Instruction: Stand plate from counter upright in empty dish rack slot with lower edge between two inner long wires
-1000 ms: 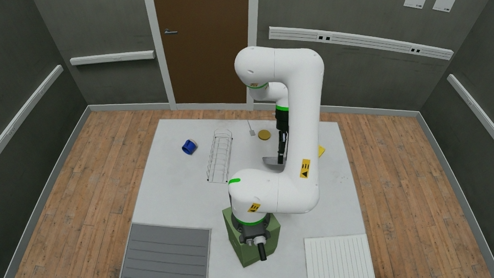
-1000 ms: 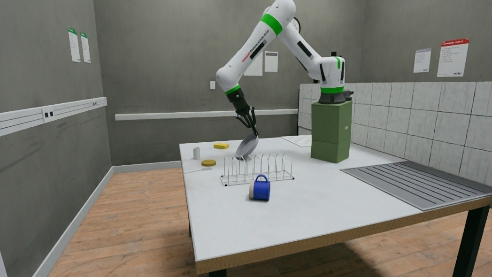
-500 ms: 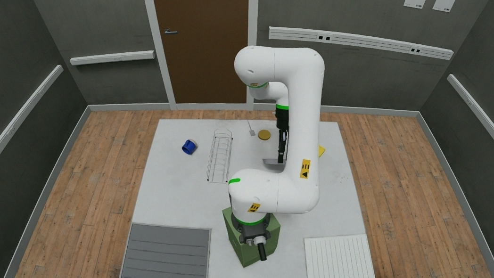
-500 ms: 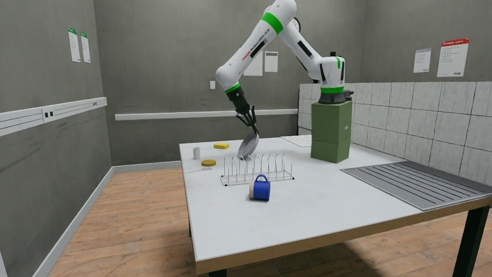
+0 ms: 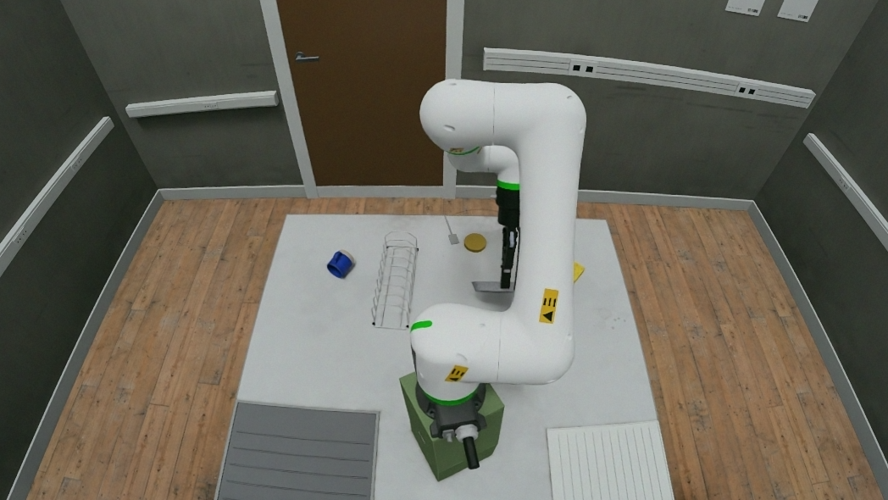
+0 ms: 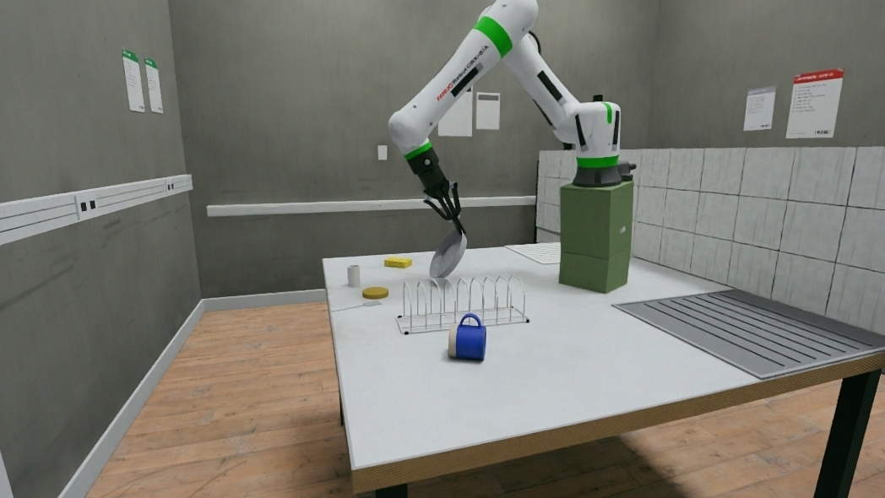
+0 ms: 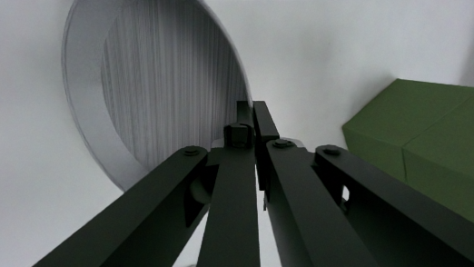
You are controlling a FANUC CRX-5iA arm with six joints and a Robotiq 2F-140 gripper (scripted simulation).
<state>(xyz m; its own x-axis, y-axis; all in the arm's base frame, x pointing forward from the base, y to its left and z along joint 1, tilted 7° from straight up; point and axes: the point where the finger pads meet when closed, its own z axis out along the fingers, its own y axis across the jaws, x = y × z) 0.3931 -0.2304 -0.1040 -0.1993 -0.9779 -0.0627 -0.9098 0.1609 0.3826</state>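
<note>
The grey plate lies 100 mm below my hand, 30 mm ahead of it and 10 mm to the right of it. The rest, counted from my hand: yellow disc (300 mm ahead, 190 mm below, 10 mm to the left); white cup (330 mm ahead, 180 mm below, 120 mm to the right); white ribbed mat (670 mm behind, 190 mm to the right, 190 mm below).
</note>
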